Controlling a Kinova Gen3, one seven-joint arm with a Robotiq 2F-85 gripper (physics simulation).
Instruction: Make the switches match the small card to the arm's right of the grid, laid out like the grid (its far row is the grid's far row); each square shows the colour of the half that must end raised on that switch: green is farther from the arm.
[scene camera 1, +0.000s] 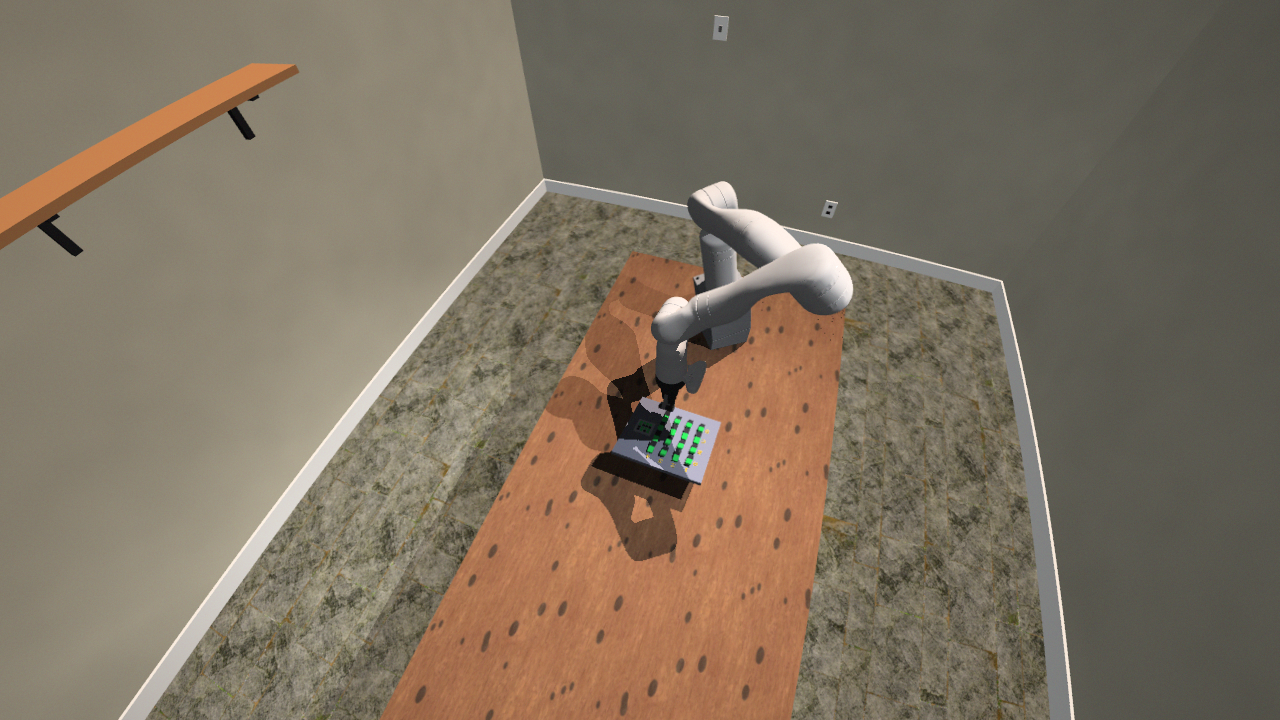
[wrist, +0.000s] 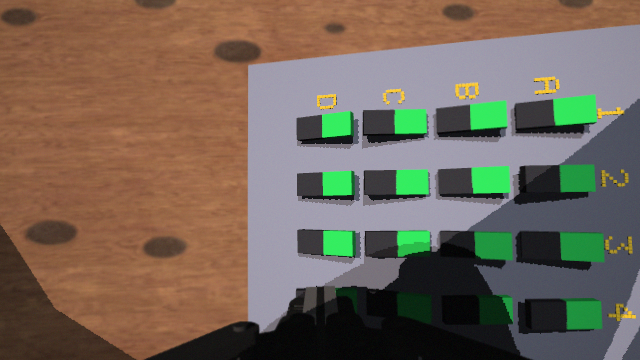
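Observation:
A pale grey panel (scene camera 1: 698, 474) (wrist: 280, 90) carries a grid of black-and-green rocker switches, lettered A to D and numbered 1 to 4. In the wrist view, switch D1 (wrist: 325, 125) is at the upper left and switch A4 (wrist: 564, 314) at the lower right; each green half faces right. The tilts are slight and hard to read. My gripper (scene camera 1: 666, 408) (wrist: 321, 306) is shut and empty, at the dark half of switch D4 (wrist: 347, 300), which it partly hides; contact cannot be told. The small card (scene camera 1: 644, 426) lies in shadow, its colours too small to read; it does not show in the wrist view.
The panel stands raised on a long wooden table (scene camera 1: 626, 644). The arm (scene camera 1: 760, 277) reaches over from its base at the table's back end. Arm shadow covers the card side of the panel. A wooden shelf (scene camera 1: 134, 143) is on the left wall.

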